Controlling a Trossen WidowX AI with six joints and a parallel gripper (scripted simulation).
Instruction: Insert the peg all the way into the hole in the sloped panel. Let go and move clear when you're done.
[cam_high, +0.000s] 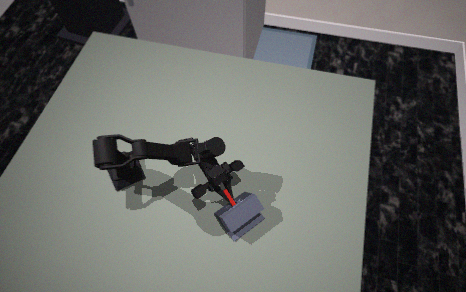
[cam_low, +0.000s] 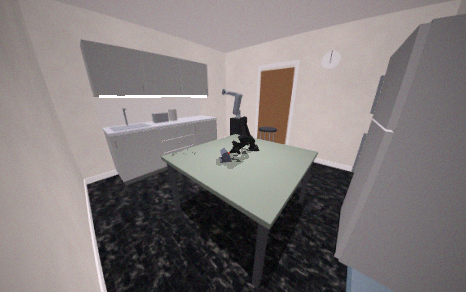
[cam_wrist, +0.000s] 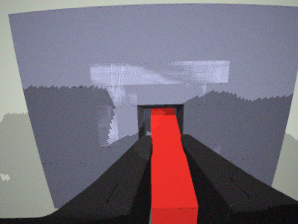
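Right now my hand is 20 mm to the left of the red peg, 20 mm short of it and 20 mm above it.
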